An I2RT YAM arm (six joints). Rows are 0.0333 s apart.
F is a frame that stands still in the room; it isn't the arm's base.
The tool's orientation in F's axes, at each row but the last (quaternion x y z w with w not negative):
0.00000 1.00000 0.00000 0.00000
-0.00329 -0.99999 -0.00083 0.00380
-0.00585 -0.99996 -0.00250 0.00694
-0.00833 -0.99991 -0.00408 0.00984
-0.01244 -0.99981 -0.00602 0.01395
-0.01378 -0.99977 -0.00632 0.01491
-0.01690 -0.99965 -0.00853 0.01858
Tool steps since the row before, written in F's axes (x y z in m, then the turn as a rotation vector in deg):
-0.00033 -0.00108 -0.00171 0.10 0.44 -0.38
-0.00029 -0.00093 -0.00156 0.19 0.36 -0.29
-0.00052 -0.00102 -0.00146 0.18 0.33 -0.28
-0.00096 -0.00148 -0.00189 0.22 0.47 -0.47
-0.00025 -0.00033 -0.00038 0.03 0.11 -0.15
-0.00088 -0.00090 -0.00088 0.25 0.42 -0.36
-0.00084 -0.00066 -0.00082 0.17 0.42 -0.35
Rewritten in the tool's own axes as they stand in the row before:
0.00033 -0.00108 0.00171 -0.10 0.44 0.38
0.00027 -0.00093 0.00156 -0.19 0.36 0.29
0.00049 -0.00103 0.00146 -0.18 0.33 0.28
0.00090 -0.00151 0.00190 -0.22 0.47 0.47
0.00023 -0.00034 0.00038 -0.03 0.11 0.15
0.00083 -0.00093 0.00089 -0.25 0.42 0.36
0.00079 -0.00070 0.00084 -0.17 0.42 0.35

